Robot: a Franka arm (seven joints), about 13 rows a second.
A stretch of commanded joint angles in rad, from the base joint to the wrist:
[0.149 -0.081 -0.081 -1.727 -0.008 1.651 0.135]
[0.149 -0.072 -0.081 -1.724 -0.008 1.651 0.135]
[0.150 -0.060 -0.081 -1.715 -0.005 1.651 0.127]
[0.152 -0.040 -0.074 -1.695 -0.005 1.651 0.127]
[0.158 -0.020 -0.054 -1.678 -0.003 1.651 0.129]
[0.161 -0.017 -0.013 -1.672 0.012 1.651 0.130]
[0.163 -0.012 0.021 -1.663 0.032 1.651 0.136]
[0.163 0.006 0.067 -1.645 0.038 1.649 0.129]
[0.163 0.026 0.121 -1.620 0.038 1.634 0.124]
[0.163 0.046 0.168 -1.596 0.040 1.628 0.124]
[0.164 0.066 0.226 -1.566 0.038 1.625 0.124]
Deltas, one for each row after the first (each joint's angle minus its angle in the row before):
[0.000 0.009 0.000 0.003 0.000 0.000 0.000]
[0.001 0.012 0.000 0.009 0.003 0.000 -0.008]
[0.002 0.020 0.007 0.020 0.000 0.000 0.000]
[0.006 0.020 0.020 0.017 0.002 0.000 0.002]
[0.003 0.003 0.041 0.006 0.015 0.000 0.001]
[0.002 0.005 0.034 0.009 0.020 0.000 0.006]
[0.000 0.018 0.046 0.018 0.006 -0.002 -0.007]
[0.000 0.020 0.054 0.025 0.000 -0.015 -0.005]
[0.000 0.020 0.047 0.024 0.002 -0.006 0.000]
[0.001 0.020 0.058 0.030 -0.002 -0.003 0.000]

